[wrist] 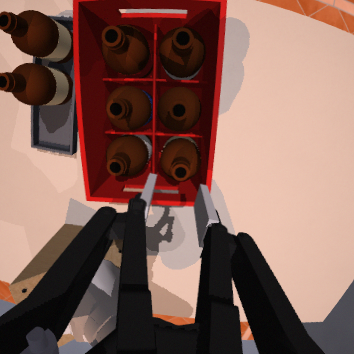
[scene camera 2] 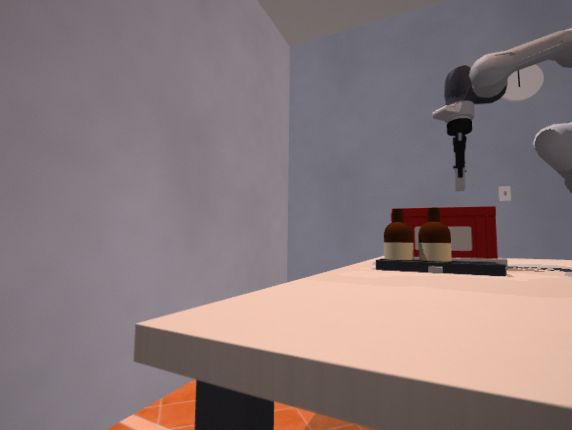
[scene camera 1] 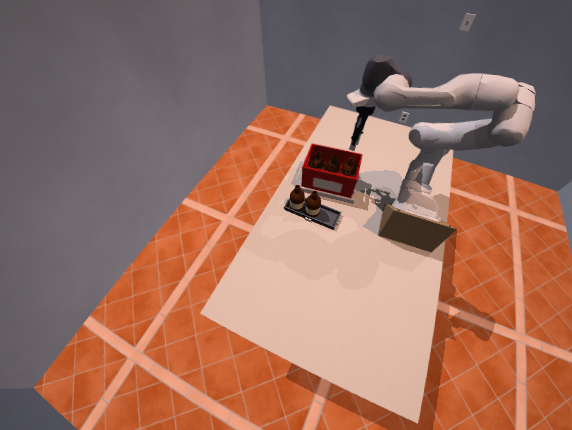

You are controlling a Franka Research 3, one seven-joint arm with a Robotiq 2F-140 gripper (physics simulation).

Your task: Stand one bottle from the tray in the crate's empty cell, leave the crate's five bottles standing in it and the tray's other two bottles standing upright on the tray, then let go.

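The red crate [scene camera 1: 352, 186] [scene camera 2: 485, 237] [wrist: 91, 125] holds brown bottles in all six cells. In the wrist view the far pair [wrist: 127, 52] [wrist: 184, 55], the middle pair [wrist: 132, 109] [wrist: 179, 97] and the near pair [wrist: 131, 152] [wrist: 180, 155] stand in their cells. The dark tray [scene camera 1: 330, 219] [scene camera 2: 480, 268] [wrist: 55, 132] bears two upright bottles [scene camera 1: 297, 198] [scene camera 1: 313, 204] [scene camera 2: 398, 242] [scene camera 2: 435, 242] [wrist: 37, 37] [wrist: 40, 85]; its third place is bare. My gripper [scene camera 1: 353, 147] [scene camera 2: 460, 186] [wrist: 175, 190] is partly open and empty, raised above the crate and apart from every bottle.
A brown board-like block [scene camera 1: 415, 230] [wrist: 47, 255] stands beside the arm's base [scene camera 1: 420, 202]. The tray lies beside the crate's long side. The table [scene camera 1: 325, 320] [scene camera 2: 350, 320] carries them all, with the tray and crate near its left edge in scene camera 1.
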